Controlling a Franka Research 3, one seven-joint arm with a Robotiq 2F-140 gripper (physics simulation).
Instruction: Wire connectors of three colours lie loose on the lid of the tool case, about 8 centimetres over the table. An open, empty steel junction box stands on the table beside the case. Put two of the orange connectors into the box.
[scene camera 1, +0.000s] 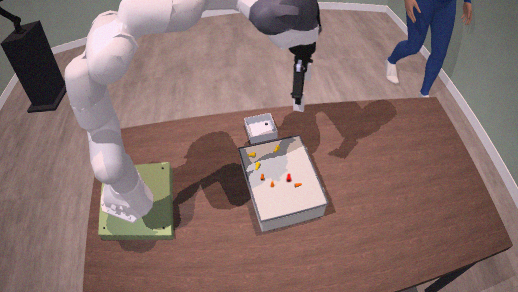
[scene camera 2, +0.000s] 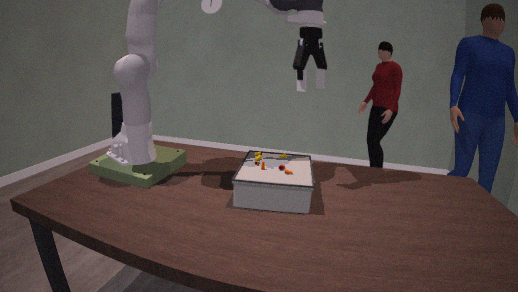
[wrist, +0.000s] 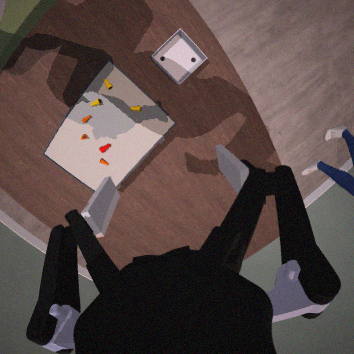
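Three orange connectors lie on the pale lid of the tool case (scene camera 1: 287, 204) (scene camera 2: 270, 179) (wrist: 70, 155): one (scene camera 1: 262, 177) (scene camera 2: 257, 163) (wrist: 86, 118) nearest the yellow ones, one (scene camera 1: 272, 184) (scene camera 2: 263, 166) (wrist: 84, 136) that looks upright, and one (scene camera 1: 298, 185) (scene camera 2: 289, 172) (wrist: 104, 162) on its side near the red connector (scene camera 1: 288, 177) (scene camera 2: 282, 167) (wrist: 105, 148). The junction box (scene camera 1: 263, 138) (wrist: 192, 70) stands open and empty beside the case; it does not show in scene camera 2. My gripper (scene camera 1: 298, 105) (scene camera 2: 311, 86) (wrist: 164, 171) is open and empty, high above the table, to the side of case and box.
Three yellow connectors (scene camera 1: 252, 155) (scene camera 1: 277, 149) (scene camera 1: 258, 165) lie on the lid towards the box. The arm's green base (scene camera 1: 160, 190) (scene camera 2: 165, 159) is on the table at the left. A person in blue (scene camera 1: 440, 40) (scene camera 2: 482, 90) and one in red (scene camera 2: 387, 82) stand beyond the table.
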